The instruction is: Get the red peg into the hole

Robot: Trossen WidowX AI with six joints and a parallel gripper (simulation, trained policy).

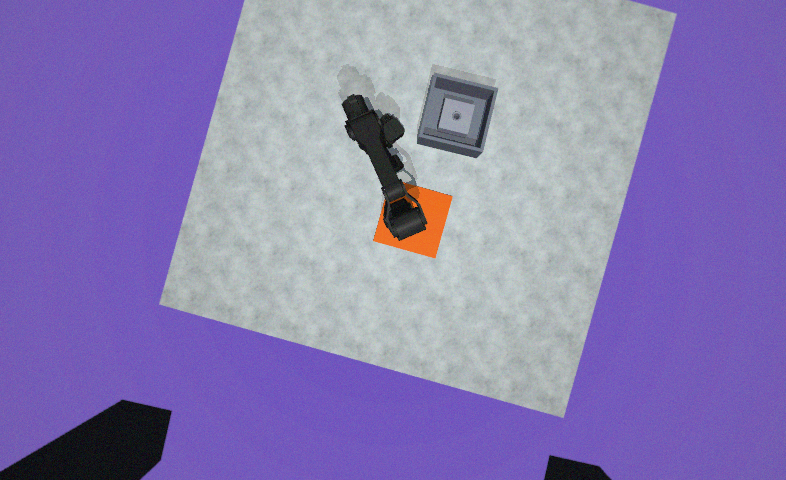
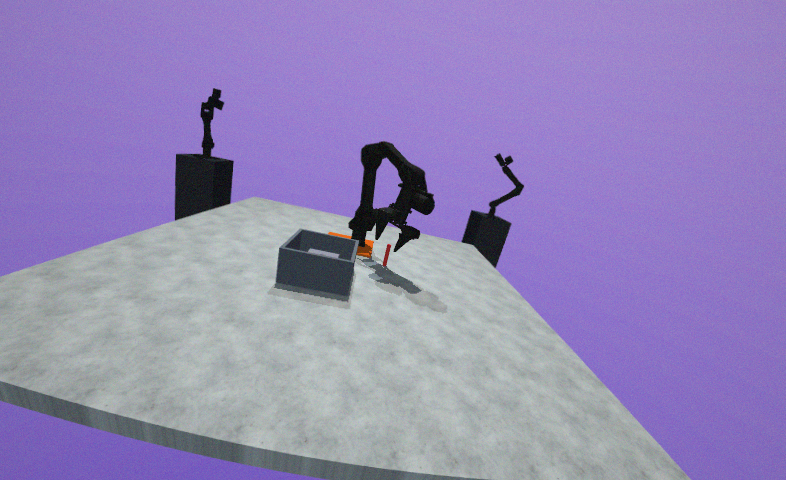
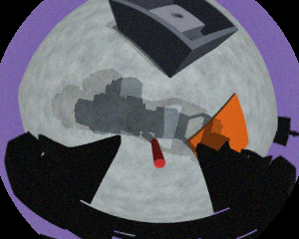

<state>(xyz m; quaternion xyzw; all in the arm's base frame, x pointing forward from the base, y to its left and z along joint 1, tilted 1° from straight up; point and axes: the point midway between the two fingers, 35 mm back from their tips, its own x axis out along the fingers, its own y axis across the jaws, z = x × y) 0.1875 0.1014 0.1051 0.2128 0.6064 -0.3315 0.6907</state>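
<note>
My gripper tip is 20 mm past the red peg, 20 mm to the right of it and 40 mm above it. Also, from my gripper tip: grey box: 150 mm ahead, 190 mm to the right, 50 mm below; plate: 150 mm ahead, 190 mm to the right, 30 mm below.
</note>
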